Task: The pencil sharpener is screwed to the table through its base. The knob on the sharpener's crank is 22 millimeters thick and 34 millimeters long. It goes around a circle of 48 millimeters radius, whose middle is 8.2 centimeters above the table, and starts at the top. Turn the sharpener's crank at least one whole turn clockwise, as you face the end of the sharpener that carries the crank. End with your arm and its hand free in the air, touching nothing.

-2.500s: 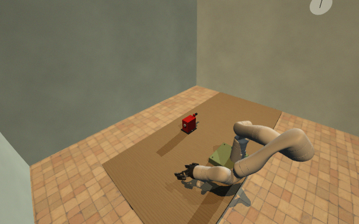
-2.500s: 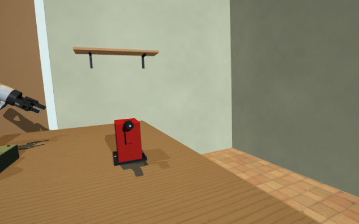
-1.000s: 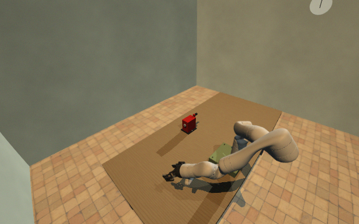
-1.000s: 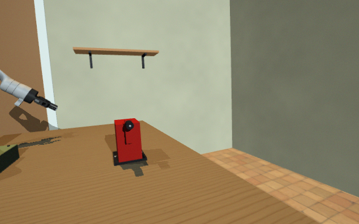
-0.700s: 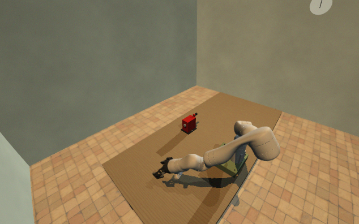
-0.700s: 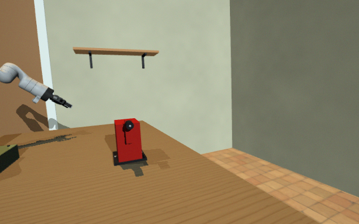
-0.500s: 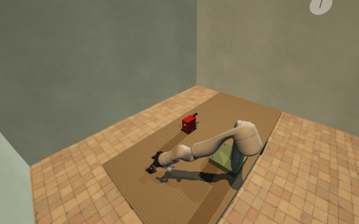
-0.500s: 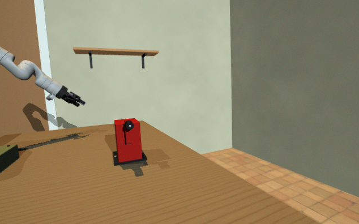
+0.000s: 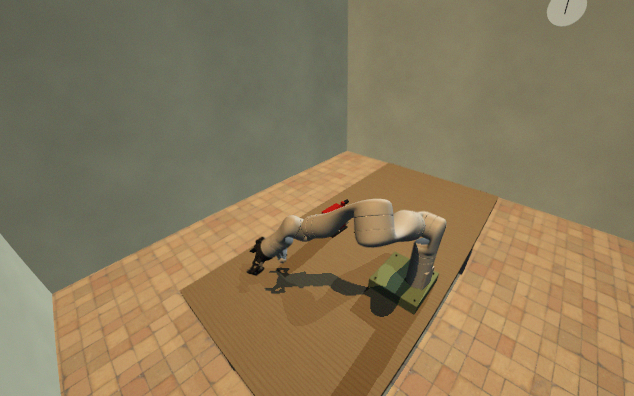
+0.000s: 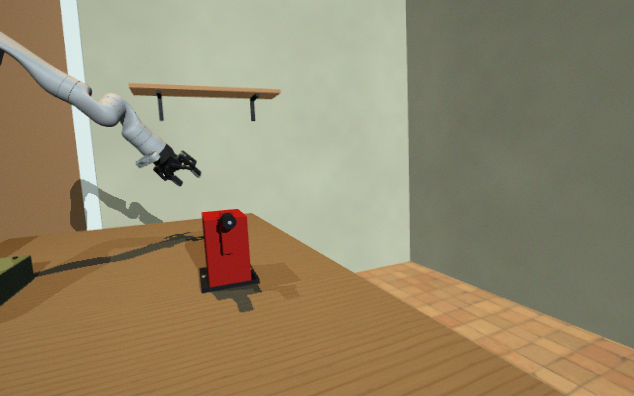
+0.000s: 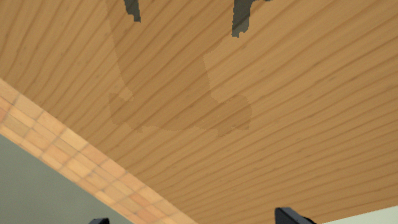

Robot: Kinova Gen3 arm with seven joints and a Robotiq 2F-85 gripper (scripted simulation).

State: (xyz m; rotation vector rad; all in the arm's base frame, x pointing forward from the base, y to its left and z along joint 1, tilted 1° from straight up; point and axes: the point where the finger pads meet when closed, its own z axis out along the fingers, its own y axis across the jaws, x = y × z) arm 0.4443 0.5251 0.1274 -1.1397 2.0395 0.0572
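Now: hand 12 cm short of the black crank knob, 64 cm to the left of it and 5 cm above it.
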